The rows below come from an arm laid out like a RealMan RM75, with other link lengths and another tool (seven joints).
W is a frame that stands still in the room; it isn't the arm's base.
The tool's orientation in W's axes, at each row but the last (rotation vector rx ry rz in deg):
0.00 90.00 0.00
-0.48 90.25 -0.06
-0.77 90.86 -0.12
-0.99 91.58 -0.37
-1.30 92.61 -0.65
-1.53 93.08 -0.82
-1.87 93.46 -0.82
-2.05 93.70 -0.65
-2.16 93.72 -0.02
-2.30 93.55 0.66
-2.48 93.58 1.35
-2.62 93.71 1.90
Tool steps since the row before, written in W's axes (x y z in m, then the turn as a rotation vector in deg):
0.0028 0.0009 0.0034 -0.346 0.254 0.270
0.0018 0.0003 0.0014 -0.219 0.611 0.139
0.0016 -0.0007 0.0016 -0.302 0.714 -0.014
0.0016 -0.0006 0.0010 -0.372 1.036 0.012
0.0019 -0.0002 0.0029 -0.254 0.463 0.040
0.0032 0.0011 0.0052 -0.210 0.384 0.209
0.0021 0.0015 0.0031 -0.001 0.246 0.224
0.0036 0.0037 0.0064 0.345 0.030 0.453
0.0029 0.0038 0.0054 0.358 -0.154 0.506
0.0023 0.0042 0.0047 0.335 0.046 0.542
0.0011 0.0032 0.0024 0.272 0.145 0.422
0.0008 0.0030 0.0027 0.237 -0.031 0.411
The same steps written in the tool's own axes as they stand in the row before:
-0.0034 0.0009 0.0028 -0.270 0.254 -0.346
-0.0014 0.0003 0.0018 -0.142 0.611 -0.217
-0.0016 -0.0007 0.0016 0.011 0.716 -0.297
-0.0010 -0.0006 0.0016 -0.017 1.038 -0.365
-0.0030 -0.0003 0.0018 -0.038 0.464 -0.252
-0.0054 0.0009 0.0029 -0.207 0.380 -0.218
-0.0033 0.0014 0.0019 -0.231 0.239 -0.012
-0.0067 0.0035 0.0032 -0.475 0.011 0.315
-0.0057 0.0036 0.0026 -0.524 -0.174 0.321
-0.0049 0.0040 0.0021 -0.562 0.026 0.302
-0.0025 0.0031 0.0011 -0.440 0.129 0.251
-0.0028 0.0029 0.0008 -0.425 -0.045 0.208

